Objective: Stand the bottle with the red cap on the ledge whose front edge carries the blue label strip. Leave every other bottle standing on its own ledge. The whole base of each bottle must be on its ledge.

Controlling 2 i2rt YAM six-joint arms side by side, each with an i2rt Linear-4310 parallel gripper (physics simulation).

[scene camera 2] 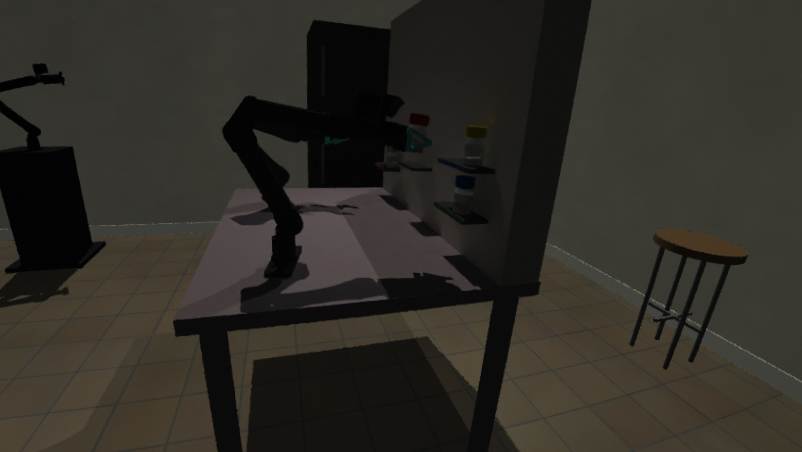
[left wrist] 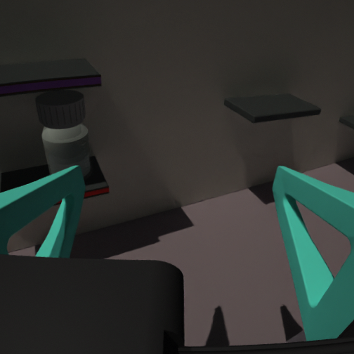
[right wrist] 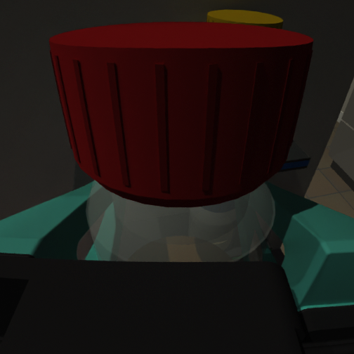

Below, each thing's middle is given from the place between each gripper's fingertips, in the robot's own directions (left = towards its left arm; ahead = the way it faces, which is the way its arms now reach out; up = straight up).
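From my left hand, the red-capped bottle (right wrist: 180,124) is 67 cm to the right of it, 6 cm ahead of it and 8 cm above it.
My right hand is 10 mm to the right of that red-capped bottle, and it's 40 mm past the bottle and 20 mm below it.
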